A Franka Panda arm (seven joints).
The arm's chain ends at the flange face. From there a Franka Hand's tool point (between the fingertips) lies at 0.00 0.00 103.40 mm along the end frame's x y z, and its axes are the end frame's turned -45 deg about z.
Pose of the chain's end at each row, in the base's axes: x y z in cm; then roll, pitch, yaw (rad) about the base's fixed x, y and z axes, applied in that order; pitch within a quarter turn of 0, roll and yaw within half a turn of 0:
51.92, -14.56, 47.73, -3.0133, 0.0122, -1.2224
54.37, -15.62, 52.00, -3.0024, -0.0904, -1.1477
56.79, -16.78, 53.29, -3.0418, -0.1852, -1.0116
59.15, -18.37, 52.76, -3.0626, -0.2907, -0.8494
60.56, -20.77, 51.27, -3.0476, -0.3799, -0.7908
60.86, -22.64, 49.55, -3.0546, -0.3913, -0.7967
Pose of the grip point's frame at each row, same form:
53.12, -13.99, 37.48, -3.0420, -0.0819, -0.4419
56.06, -15.87, 41.80, -3.1073, -0.1623, -0.3588
58.67, -17.84, 43.18, 3.0793, -0.2008, -0.2107
61.71, -20.05, 42.88, 2.9866, -0.2590, -0.0322
63.93, -22.80, 41.71, 2.9280, -0.3298, 0.0484
64.25, -24.82, 40.03, 2.9144, -0.3326, 0.0442

